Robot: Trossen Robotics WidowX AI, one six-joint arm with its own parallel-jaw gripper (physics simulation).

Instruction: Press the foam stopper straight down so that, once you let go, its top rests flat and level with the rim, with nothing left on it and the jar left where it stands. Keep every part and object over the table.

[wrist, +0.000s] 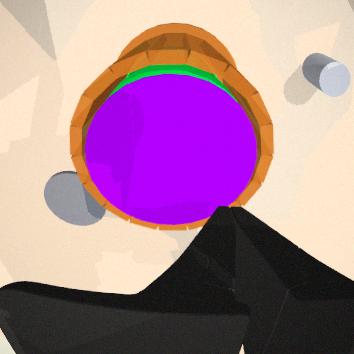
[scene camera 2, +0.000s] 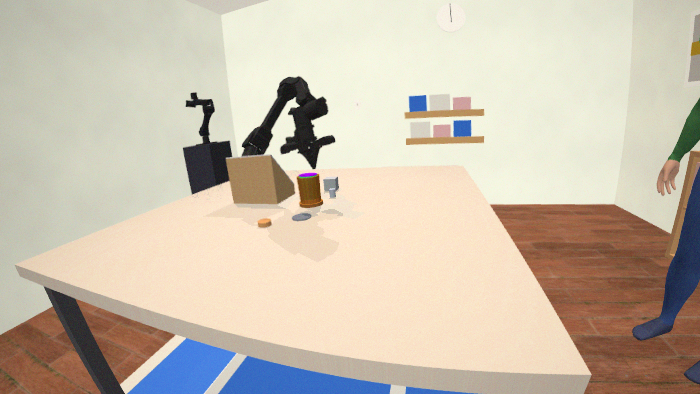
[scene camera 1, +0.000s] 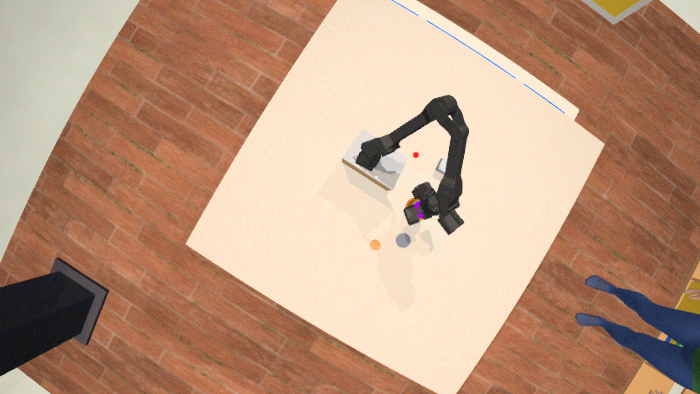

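An orange-brown jar (scene camera 1: 411,202) (scene camera 2: 310,192) (wrist: 77,140) stands upright on the table. The foam stopper (scene camera 2: 308,175) (wrist: 175,150), with a purple top face, sits in its mouth; a green band shows along the far inner side of the rim in the wrist view. Whether the top is exactly level with the rim I cannot tell. My gripper (scene camera 2: 314,167) (wrist: 227,218) is shut and empty, pointing down. Its tip is a little above the jar top in scene camera 2 and overlaps the near rim in the wrist view. In scene camera 1 the arm hides much of the jar.
A box with a sloping side (scene camera 1: 395,177) (scene camera 2: 252,180) stands beside the jar. A grey disc (scene camera 1: 403,240) (scene camera 2: 301,217) (wrist: 65,198) and an orange disc (scene camera 1: 375,245) (scene camera 2: 264,223) lie nearby. A grey block (scene camera 1: 442,166) (scene camera 2: 330,183) stands on the jar's other side.
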